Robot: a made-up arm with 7 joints. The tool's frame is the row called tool.
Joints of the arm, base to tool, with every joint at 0 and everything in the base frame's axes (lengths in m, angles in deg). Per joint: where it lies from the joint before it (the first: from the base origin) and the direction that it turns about. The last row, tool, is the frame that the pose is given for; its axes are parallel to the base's.
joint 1: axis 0 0.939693 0.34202 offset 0 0 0
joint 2: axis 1 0 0 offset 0 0 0
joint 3: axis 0 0 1 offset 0 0 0
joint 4: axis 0 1 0 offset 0.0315 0 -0.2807
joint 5: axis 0 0 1 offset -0.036 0 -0.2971
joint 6: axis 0 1 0 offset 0 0 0
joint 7: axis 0 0 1 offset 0 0 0
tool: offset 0 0 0
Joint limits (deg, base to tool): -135..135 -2.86..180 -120..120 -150..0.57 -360..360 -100..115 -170..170
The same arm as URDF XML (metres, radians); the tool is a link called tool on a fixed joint. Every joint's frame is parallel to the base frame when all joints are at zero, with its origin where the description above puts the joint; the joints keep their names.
<robot name="arm">
<link name="base"/>
<link name="link1"/>
<link name="link2"/>
<link name="link3"/>
<link name="link4"/>
<link name="link5"/>
<link name="link6"/>
<link name="link7"/>
<link name="tool"/>
<joint name="joint 1" type="revolute"><parent link="base"/><child link="link1"/><origin xyz="0 0 0"/><axis xyz="0 0.9397 0.342"/><limit lower="-2.3562" upper="2.3562"/></joint>
<joint name="joint 2" type="revolute"><parent link="link1"/><child link="link2"/><origin xyz="0 0 0"/><axis xyz="1 0 0"/><limit lower="-0.0499" upper="3.1416"/></joint>
<joint name="joint 3" type="revolute"><parent link="link2"/><child link="link3"/><origin xyz="0 0 0"/><axis xyz="0 0 1"/><limit lower="-2.0944" upper="2.0944"/></joint>
<joint name="joint 4" type="revolute"><parent link="link3"/><child link="link4"/><origin xyz="0.0315 0 -0.2807"/><axis xyz="0 1 0"/><limit lower="-2.618" upper="0.0099"/></joint>
<joint name="joint 5" type="revolute"><parent link="link4"/><child link="link5"/><origin xyz="-0.036 0 -0.2971"/><axis xyz="0 0 1"/><limit lower="-6.2832" upper="6.2832"/></joint>
<joint name="joint 6" type="revolute"><parent link="link5"/><child link="link6"/><origin xyz="0 0 0"/><axis xyz="0 1 0"/><limit lower="-1.7453" upper="2.0071"/></joint>
<joint name="joint 7" type="revolute"><parent link="link6"/><child link="link7"/><origin xyz="0 0 0"/><axis xyz="0 0 1"/><limit lower="-2.9671" upper="2.9671"/></joint>
<joint name="tool_fixed" type="fixed"><parent link="link7"/><child link="tool"/><origin xyz="0 0 0"/></joint>
</robot>

